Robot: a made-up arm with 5 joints. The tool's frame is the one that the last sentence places.
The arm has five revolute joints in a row. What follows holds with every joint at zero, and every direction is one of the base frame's. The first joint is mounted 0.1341 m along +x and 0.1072 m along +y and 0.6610 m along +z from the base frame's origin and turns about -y. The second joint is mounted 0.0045 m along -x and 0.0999 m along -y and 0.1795 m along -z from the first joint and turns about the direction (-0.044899, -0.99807, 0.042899). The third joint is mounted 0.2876 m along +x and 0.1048 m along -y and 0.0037 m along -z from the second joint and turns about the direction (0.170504, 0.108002, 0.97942). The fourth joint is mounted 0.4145 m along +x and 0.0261 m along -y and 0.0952 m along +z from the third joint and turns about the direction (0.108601, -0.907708, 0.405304). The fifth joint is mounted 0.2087 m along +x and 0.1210 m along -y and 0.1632 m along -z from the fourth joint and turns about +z. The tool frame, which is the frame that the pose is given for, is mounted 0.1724 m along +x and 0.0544 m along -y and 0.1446 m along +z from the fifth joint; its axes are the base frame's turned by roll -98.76, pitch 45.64 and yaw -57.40 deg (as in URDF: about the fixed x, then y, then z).
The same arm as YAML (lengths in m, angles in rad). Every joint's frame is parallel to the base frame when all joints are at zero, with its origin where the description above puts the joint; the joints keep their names.
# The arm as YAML. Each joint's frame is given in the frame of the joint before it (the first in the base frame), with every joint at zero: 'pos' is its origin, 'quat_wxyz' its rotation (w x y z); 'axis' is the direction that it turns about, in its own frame. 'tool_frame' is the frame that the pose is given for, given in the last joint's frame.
length_unit: m
angle_unit: rad
joints:
  - joint: joint 1
    pos: [0.1341, 0.1072, 0.661]
    quat_wxyz: [1.0, 0.0, 0.0, 0.0]
    axis: [0.0, -1.0, 0.0]
  - joint: joint 2
    pos: [-0.0045, -0.0999, -0.1795]
    quat_wxyz: [1.0, 0.0, 0.0, 0.0]
    axis: [-0.044899, -0.99807, 0.042899]
  - joint: joint 3
    pos: [0.2876, -0.1048, -0.0037]
    quat_wxyz: [1.0, 0.0, 0.0, 0.0]
    axis: [0.170504, 0.108002, 0.97942]
  - joint: joint 4
    pos: [0.4145, -0.0261, 0.0952]
    quat_wxyz: [1.0, 0.0, 0.0, 0.0]
    axis: [0.108601, -0.907708, 0.405304]
  - joint: joint 5
    pos: [0.2087, -0.121, -0.1632]
    quat_wxyz: [1.0, 0.0, 0.0, 0.0]
    axis: [0.0, 0.0, 1.0]
tool_frame:
  pos: [0.1724, -0.0544, 0.1446]
  quat_wxyz: [0.66773, -0.492424, 0.557457, -0.029954]

